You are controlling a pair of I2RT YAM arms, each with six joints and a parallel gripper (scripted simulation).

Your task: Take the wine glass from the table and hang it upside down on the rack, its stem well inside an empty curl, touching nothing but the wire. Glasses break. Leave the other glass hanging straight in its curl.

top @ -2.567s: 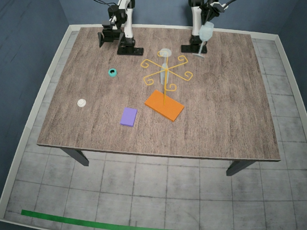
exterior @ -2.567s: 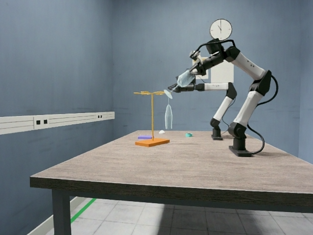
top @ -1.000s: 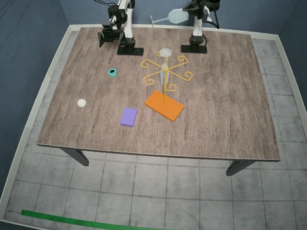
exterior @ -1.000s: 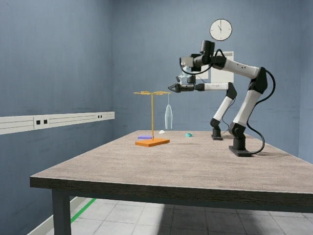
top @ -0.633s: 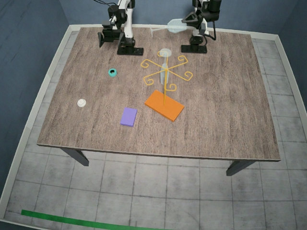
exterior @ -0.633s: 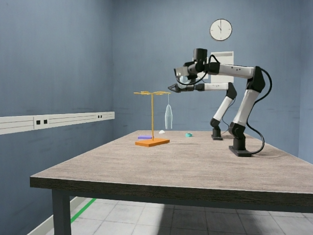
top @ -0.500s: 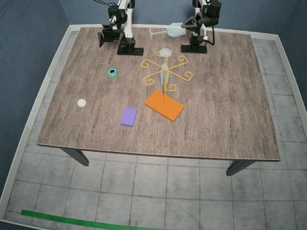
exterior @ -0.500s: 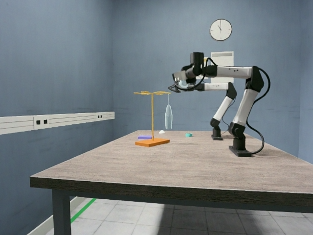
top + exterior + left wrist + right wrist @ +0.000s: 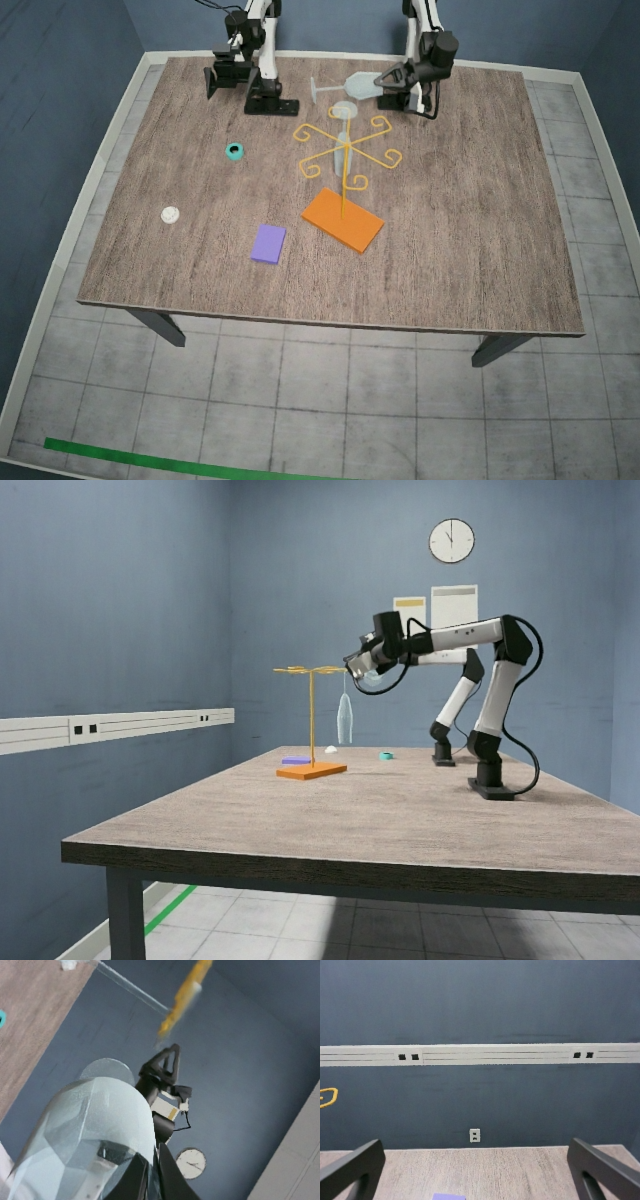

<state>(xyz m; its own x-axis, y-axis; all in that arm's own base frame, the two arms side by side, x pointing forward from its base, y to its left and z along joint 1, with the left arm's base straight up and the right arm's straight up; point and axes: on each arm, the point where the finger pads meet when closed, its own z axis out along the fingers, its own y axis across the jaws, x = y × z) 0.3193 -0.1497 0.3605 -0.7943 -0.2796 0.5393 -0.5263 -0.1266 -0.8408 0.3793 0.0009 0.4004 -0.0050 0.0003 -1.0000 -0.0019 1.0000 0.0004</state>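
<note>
My left hand is 8 cm short of the narrow glass, 9 cm to the left of it and 12 cm above it. The rest, counted from my left hand: white round piece 14 cm ahead, 63 cm to the right, 36 cm below; yellow wire rack 19 cm ahead, 9 cm to the right, 19 cm below.
</note>
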